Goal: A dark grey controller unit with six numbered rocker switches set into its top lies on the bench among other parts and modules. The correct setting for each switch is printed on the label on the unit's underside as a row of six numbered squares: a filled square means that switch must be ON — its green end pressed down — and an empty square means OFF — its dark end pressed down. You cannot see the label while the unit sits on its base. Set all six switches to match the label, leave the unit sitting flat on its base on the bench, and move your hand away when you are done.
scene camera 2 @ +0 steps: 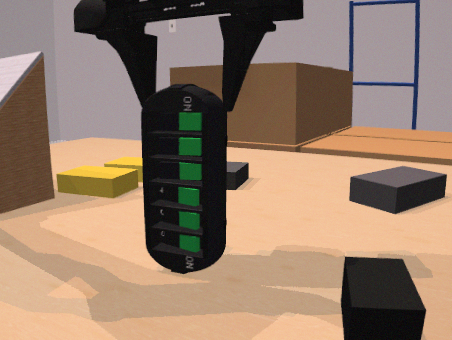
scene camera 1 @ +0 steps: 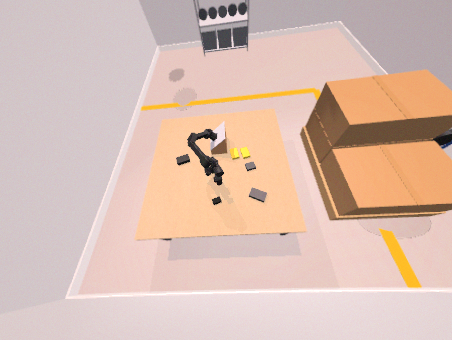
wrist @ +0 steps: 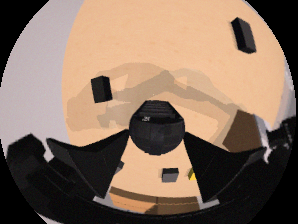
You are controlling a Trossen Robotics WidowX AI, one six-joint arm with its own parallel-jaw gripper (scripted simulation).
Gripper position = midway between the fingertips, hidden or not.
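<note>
You'd find my gripper [scene camera 2: 186,112] on scene camera 2, and the wrist view has my gripper [wrist: 156,134] too. There's also a grey block [scene camera 2: 395,190] that I can see.
</note>
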